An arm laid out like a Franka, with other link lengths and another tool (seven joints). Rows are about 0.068 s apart.
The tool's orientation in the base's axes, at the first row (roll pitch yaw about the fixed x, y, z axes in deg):
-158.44, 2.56, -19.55
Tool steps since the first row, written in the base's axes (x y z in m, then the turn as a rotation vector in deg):
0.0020, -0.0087, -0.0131, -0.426, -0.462, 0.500
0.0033, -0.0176, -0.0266, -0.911, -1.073, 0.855
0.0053, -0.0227, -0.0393, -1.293, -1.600, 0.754
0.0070, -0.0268, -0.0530, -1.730, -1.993, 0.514
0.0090, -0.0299, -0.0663, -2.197, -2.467, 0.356
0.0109, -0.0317, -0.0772, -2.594, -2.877, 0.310
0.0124, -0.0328, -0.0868, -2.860, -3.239, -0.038
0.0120, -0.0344, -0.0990, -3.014, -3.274, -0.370
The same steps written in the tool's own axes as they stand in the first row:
0.0054, 0.0117, 0.0092, -0.269, 0.358, -0.667
0.0102, 0.0240, 0.0187, -0.537, 0.918, -1.257
0.0143, 0.0325, 0.0288, -0.716, 1.539, -1.385
0.0179, 0.0405, 0.0402, -0.985, 2.112, -1.340
0.0214, 0.0474, 0.0516, -1.259, 2.736, -1.404
0.0243, 0.0524, 0.0612, -1.494, 3.239, -1.542
0.0265, 0.0564, 0.0699, -1.608, 3.769, -1.371
0.0272, 0.0624, 0.0806, -1.726, 3.972, -1.088

